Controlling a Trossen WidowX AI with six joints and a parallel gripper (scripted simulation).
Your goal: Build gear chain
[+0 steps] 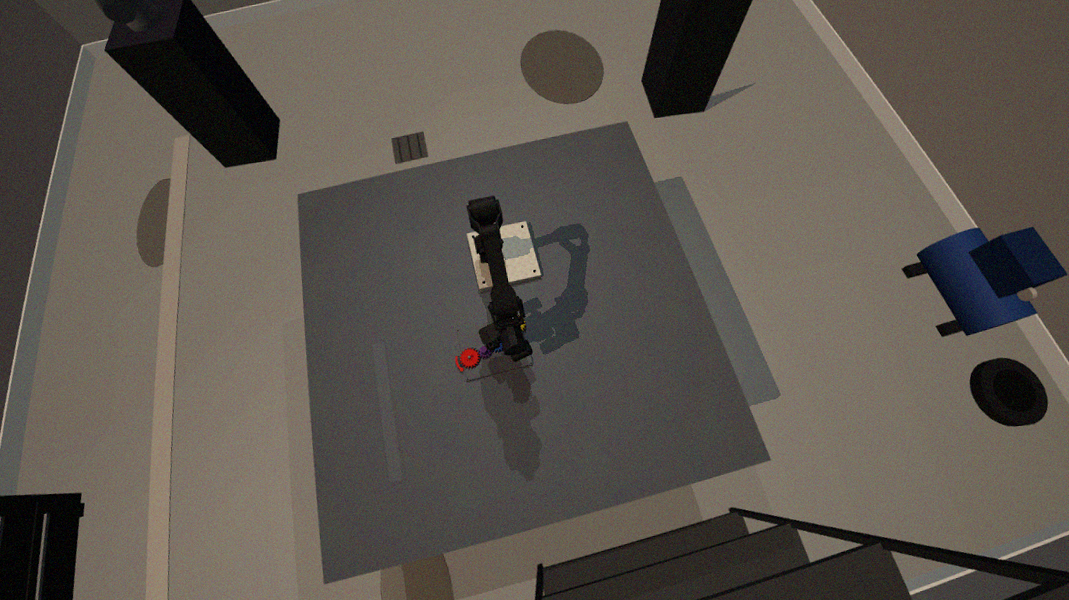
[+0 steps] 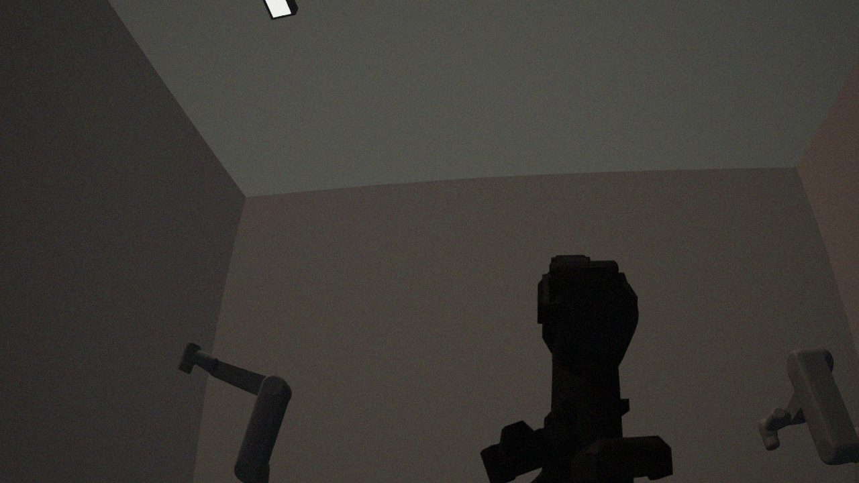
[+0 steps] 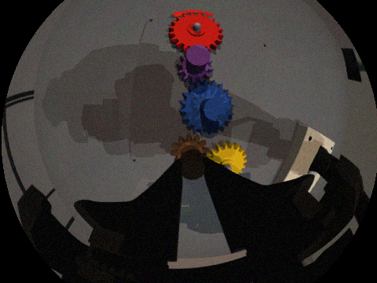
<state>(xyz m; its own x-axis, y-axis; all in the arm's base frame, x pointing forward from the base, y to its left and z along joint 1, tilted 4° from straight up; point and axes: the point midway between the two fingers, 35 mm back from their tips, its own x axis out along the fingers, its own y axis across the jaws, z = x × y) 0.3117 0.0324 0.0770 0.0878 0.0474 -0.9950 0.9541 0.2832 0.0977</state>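
Right now the blue gear is 5 cm to the right of my gripper tip, 3 cm below it and 1 cm behind it. Round my gripper tip: brown gear 1 cm below; yellow gear 6 cm behind, 4 cm below, 2 cm to the left; purple gear 9 cm to the right, 3 cm below, 2 cm ahead.
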